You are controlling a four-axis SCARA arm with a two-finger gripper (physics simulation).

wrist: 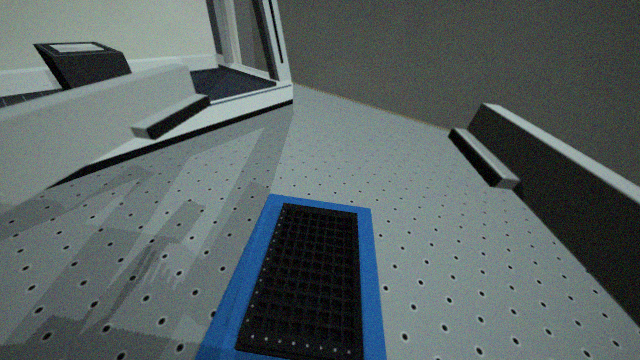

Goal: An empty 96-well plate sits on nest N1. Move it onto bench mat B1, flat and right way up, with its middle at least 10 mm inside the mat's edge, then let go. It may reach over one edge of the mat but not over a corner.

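Places are measured from the arm's base along level axes (x ahead, y left, z up), in metres.
Pixels of known places: gripper, fingertip midpoint: (329,101).
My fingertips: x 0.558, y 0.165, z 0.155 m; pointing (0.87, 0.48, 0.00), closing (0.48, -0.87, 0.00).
Note:
Ahead of a thing's pixels: the offset from my fingertips to its top centre. "pt": to the spot under its first point. Level surfaces: height alone.
The black 96-well plate {dx -0.022, dy -0.015, dz -0.126 m} (310,280) lies flat and right way up on the blue bench mat {dz -0.140 m} (374,280), at the lower middle of the wrist view. Blue mat shows along its left, far and right sides; the near part of the mat is cut off by the bottom of the view. My gripper (329,101) is open wide and empty, with its two fingers at the left and right, raised above the plate and apart from it. Nest N1 cannot be made out in this view.
A white-framed machine (287,94) with a dark deck stands at the upper left, with a dark tilted panel {pt dx -0.032, dy +0.350, dz -0.038 m} (92,67) beside it. The grey bench top {dz -0.143 m} (425,225) has a grid of small holes. Its far edge runs along a dark wall.

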